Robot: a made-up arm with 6 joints. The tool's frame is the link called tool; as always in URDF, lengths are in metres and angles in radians. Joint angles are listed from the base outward. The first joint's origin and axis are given. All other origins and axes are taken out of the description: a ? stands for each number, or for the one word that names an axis. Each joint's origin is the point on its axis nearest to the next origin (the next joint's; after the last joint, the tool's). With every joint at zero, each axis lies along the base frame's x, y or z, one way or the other. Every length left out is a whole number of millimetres.
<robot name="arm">
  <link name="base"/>
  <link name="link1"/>
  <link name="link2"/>
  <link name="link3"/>
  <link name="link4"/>
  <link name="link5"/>
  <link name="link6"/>
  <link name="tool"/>
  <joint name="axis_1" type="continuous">
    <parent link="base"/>
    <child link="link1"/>
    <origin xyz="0 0 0.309" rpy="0 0 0"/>
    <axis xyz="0 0 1"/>
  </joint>
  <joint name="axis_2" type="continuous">
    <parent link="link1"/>
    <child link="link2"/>
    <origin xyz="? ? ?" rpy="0 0 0"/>
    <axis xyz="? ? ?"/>
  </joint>
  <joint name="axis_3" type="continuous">
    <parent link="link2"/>
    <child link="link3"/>
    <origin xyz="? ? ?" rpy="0 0 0"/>
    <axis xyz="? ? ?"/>
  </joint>
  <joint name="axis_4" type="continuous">
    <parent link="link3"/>
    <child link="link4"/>
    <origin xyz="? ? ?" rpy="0 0 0"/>
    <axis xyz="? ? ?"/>
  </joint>
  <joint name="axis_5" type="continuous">
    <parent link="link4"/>
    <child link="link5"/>
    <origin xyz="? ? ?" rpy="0 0 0"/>
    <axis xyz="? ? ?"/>
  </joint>
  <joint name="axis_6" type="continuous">
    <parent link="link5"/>
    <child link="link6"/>
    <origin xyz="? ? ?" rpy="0 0 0"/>
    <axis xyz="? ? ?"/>
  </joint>
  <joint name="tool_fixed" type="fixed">
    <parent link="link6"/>
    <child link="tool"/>
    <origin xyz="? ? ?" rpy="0 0 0"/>
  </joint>
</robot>
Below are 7 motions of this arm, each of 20 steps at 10 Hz.
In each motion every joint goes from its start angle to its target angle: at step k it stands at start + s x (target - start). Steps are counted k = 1, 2, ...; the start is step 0. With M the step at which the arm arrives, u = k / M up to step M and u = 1 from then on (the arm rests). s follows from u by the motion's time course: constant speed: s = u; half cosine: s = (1 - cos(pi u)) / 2; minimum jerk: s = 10 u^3 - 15 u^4 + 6 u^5.
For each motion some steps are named. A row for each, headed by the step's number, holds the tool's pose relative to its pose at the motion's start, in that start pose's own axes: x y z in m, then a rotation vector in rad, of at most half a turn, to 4 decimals.
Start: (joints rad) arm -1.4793 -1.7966 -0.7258 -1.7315 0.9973 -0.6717
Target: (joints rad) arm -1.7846 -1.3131 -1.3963 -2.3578 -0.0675 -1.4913
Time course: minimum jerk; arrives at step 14
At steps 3, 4, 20:
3: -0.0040 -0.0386 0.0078 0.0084 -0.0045 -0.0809
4: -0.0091 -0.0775 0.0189 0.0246 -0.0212 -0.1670
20: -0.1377 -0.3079 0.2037 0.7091 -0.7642 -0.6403

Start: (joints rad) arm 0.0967 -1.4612 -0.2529 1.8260 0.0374 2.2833
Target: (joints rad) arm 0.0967 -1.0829 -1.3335 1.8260 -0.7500 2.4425
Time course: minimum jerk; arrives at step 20
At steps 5, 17, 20:
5: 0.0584 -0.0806 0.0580 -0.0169 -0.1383 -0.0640
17: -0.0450 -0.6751 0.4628 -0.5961 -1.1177 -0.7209
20: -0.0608 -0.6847 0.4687 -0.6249 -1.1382 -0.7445

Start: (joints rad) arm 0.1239 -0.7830 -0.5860 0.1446 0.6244 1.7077
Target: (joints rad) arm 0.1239 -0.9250 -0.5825 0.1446 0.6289 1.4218
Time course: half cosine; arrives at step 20
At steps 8, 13, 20:
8: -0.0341 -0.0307 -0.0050 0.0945 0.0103 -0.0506
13: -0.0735 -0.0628 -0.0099 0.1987 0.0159 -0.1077
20: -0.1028 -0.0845 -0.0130 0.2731 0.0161 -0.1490

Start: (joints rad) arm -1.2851 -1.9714 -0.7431 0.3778 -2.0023 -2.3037
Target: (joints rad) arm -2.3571 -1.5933 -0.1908 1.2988 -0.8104 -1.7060
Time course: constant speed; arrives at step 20
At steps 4, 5, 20:
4: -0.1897 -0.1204 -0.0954 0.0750 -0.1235 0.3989
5: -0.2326 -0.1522 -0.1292 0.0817 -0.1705 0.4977
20: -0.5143 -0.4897 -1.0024 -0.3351 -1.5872 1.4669

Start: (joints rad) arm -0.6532 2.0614 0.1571 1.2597 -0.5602 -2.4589
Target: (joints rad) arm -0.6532 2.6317 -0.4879 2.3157 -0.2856 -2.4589
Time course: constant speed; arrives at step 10
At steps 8, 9, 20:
8: 0.2922 -0.6470 -0.5600 -1.1352 0.5860 -0.2440
9: 0.2803 -0.7426 -0.6022 -1.2512 0.7166 -0.2634
20: 0.2582 -0.8357 -0.6358 -1.3575 0.8589 -0.2795

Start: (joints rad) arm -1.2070 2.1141 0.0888 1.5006 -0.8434 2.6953
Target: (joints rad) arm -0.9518 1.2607 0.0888 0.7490 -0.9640 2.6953
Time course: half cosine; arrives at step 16
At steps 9, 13, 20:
9: -0.5704 0.3744 0.3004 0.5665 0.0850 0.0645
13: -0.8947 0.4169 0.5202 0.8207 0.2315 0.0281
20: -0.9762 0.4104 0.5835 0.8788 0.2807 0.0097

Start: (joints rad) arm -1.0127 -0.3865 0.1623 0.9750 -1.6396 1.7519
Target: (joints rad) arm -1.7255 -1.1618 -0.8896 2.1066 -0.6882 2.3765
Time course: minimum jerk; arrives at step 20
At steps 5, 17, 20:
5: -0.0060 0.0861 0.0204 -0.0536 0.1571 0.0044
17: -0.0234 0.5510 0.6733 -1.2625 1.0760 0.4659
20: -0.0175 0.5569 0.7022 -1.3163 1.0831 0.4865

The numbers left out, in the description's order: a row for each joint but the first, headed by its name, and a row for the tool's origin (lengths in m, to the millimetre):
axis_2: xyz 0 0 0, axis 0 1 0
axis_3: xyz 0 0 1.089, axis 0 -1 0
axis_4: xyz 0.717 0 0, axis -1 0 0
axis_5: xyz 0 -0.166 0, axis 0 -1 0
axis_6: xyz 0 0 0, axis -1 0 0
tool: xyz 0 0 0

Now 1 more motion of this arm.
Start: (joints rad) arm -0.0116 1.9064 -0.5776 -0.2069 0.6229 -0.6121
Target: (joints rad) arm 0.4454 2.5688 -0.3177 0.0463 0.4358 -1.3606
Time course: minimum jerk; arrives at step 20
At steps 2, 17, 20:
2: 0.0044 0.0006 -0.0025 0.0005 0.0033 -0.0028
17: 0.4457 -0.2086 -0.2534 0.1073 0.1672 -0.5158
20: 0.4547 -0.2218 -0.2571 0.1114 0.1644 -0.5335

